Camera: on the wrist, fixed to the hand. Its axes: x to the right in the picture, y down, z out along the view.
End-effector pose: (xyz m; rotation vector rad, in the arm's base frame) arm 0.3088 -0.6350 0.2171 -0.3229 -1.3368 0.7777
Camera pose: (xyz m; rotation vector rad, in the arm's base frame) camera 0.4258 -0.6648 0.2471 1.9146 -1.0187 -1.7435
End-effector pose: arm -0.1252 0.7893 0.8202 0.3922 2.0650 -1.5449
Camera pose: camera -0.1937 0.8577 0.8984 2.3492 -0.2095 0.8297
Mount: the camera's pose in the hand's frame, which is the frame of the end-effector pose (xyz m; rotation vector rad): 0.0063 -0.0772 -0.0974 0.0184 -0.9057 -2.9490
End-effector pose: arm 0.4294 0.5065 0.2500 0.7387 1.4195 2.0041
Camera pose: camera 0.3657 0.4701 0.1495 -0.5791 0.4168 -0.6984
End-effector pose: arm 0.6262 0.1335 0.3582 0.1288 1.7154 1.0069
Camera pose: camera 0.5722 0.0340 0.3066 -1.2840 -0.1935 -1.2062
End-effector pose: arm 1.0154 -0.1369 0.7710 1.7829 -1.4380 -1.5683
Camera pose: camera 1.1350 -0.1430 0.7372 -0.7696 -1.1957 0.8349
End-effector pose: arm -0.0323 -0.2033 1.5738 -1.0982 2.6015 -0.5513
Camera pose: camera -0.0251 -0.2340 1.6942 -2.7458 -1.1197 -0.0764
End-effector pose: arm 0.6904 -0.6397 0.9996 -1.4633 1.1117 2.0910
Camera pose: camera 0.8004 -0.6667 0.9481 -0.3653 -1.1266 0.0007
